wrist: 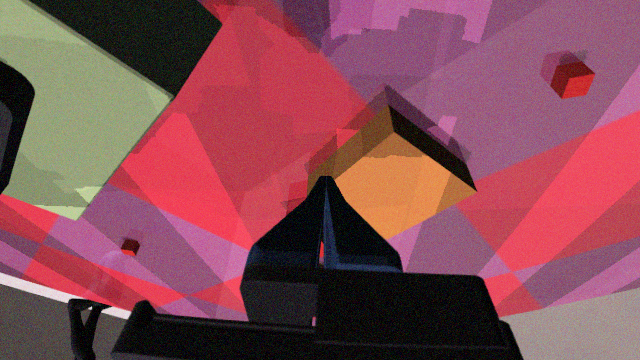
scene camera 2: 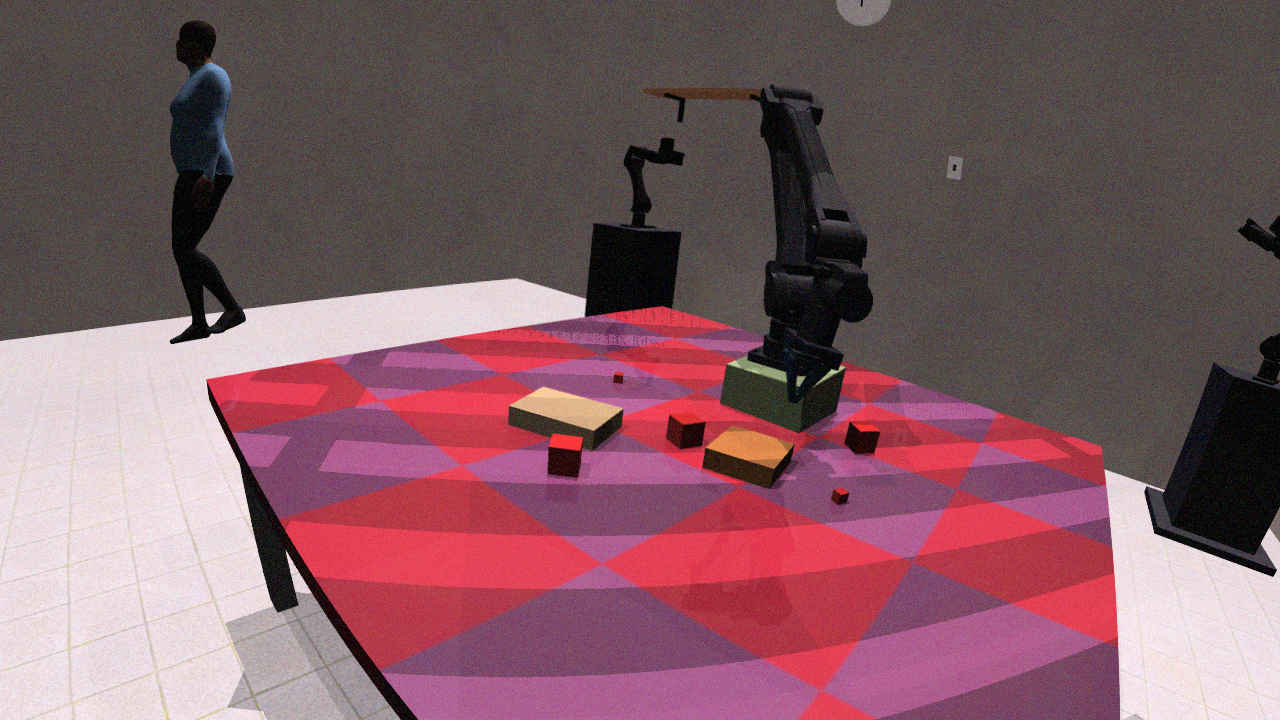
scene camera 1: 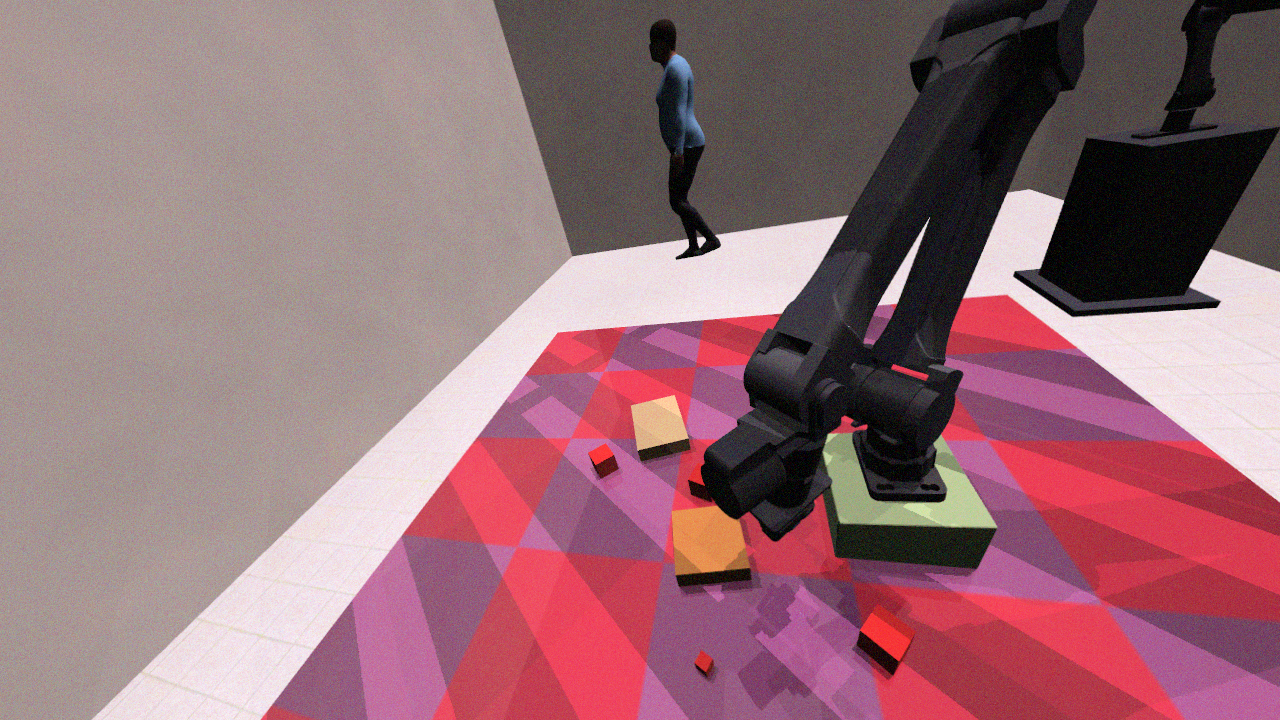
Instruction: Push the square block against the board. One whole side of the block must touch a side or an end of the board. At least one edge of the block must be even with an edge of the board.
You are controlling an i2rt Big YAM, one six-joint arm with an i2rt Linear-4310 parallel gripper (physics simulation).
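Seen in the pictures: gripper, fingertip midpoint: (wrist: 325, 184) (scene camera 2: 792, 402) (scene camera 1: 772, 527); arm's base at its link origin: (scene camera 2: 784, 363) (scene camera 1: 894, 466).
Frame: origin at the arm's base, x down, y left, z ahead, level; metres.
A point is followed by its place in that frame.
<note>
The square block (scene camera 1: 708, 544) {x 0.051, y 0.112, z 0.260 m} (scene camera 2: 750, 453) {x 0.051, y 0.114, z 0.287 m} (wrist: 395, 185) {x 0.051, y 0.113, z 0.251 m} is orange and lies flat, apart from the board. The board (scene camera 1: 659, 423) {x 0.051, y -0.142, z 0.382 m} (scene camera 2: 565, 411) {x 0.051, y -0.140, z 0.400 m} is a tan, longer slab; it lies farther left in the scene camera 2 view and does not show in the wrist view. My gripper (scene camera 2: 794, 398) {x 0.003, y 0.108, z 0.171 m} (wrist: 325, 184) {x 0.003, y 0.108, z 0.171 m} is shut and empty. It hangs above the table between the green base and the square block, with its tips overlapping the block's corner in the wrist view. In the scene camera 1 view the fingertips are hard to make out behind the wrist.
A red cube (scene camera 1: 698, 484) {x 0.045, y 0.011, z 0.284 m} (scene camera 2: 685, 430) {x 0.052, y 0.006, z 0.298 m} stands between block and board. Another red cube (scene camera 1: 604, 460) {x 0.044, y -0.032, z 0.469 m} (scene camera 2: 564, 455) {x 0.052, y -0.034, z 0.496 m} stands near the board. A red block (scene camera 1: 886, 637) {x 0.043, y 0.206, z 0.058 m} (scene camera 2: 861, 437) {x 0.054, y 0.205, z 0.079 m} and a small cube (scene camera 1: 704, 663) {x 0.067, y 0.252, z 0.256 m} (scene camera 2: 839, 496) {x 0.070, y 0.252, z 0.267 m} (wrist: 572, 80) {x 0.067, y 0.247, z 0.250 m} lie near the orange block. The green base (scene camera 1: 913, 544) {x 0.038, y 0.095, z -0.001 m} (scene camera 2: 769, 394) {x 0.035, y 0.025, z 0.088 m} carries my arm.
</note>
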